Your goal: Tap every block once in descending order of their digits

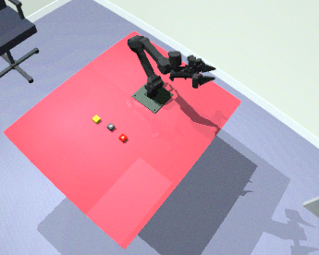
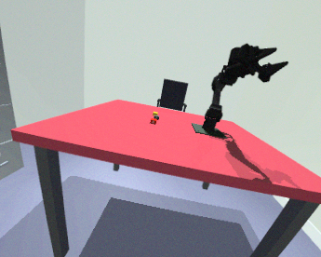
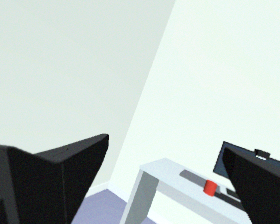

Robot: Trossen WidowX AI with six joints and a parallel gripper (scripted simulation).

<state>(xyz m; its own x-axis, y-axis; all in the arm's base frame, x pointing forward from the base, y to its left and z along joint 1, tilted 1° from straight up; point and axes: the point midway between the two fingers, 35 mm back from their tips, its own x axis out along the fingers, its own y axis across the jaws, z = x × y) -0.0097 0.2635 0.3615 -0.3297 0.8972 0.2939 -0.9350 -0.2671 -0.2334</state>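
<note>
My gripper tip is 37 cm short of the red block, 27 cm to the left of it and 36 cm above it. From my gripper tip the other things lie so: yellow block 36 cm ahead, 45 cm to the right, 36 cm below; grey block 35 cm ahead, 36 cm to the right, 36 cm below.
</note>
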